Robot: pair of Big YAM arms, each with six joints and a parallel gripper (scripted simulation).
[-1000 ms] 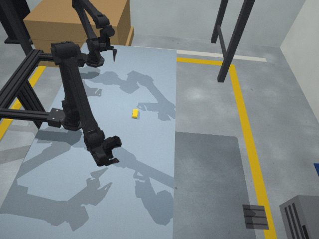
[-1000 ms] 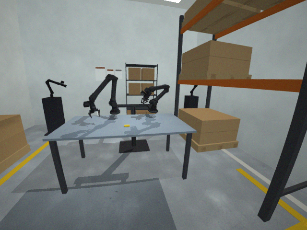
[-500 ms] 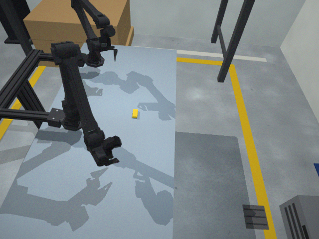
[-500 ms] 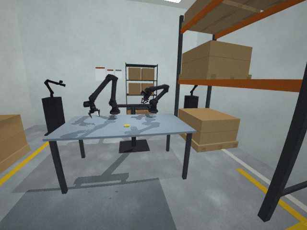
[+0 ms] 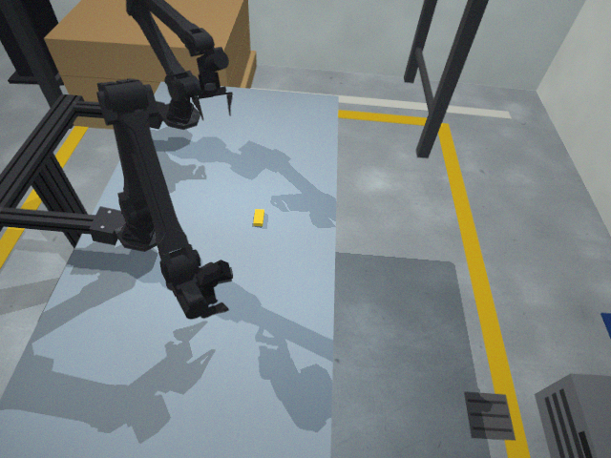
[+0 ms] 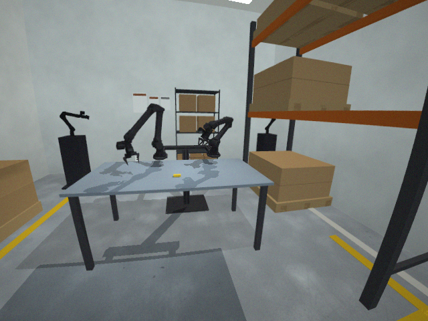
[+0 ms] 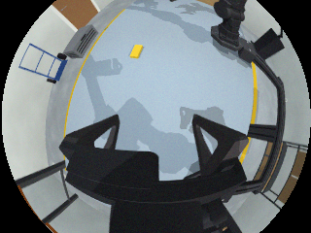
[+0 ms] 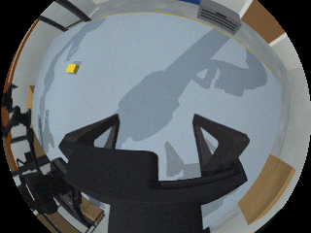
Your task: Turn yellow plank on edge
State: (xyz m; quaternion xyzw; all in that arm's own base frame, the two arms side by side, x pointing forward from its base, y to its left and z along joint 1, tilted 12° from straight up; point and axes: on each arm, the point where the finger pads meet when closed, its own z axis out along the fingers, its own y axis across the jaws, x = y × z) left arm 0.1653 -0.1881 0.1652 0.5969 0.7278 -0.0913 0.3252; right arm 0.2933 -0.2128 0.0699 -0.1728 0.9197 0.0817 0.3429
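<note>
Now: the yellow plank 7 cm ahead of my right hand, 38 cm to the left of it and 12 cm below it.
</note>
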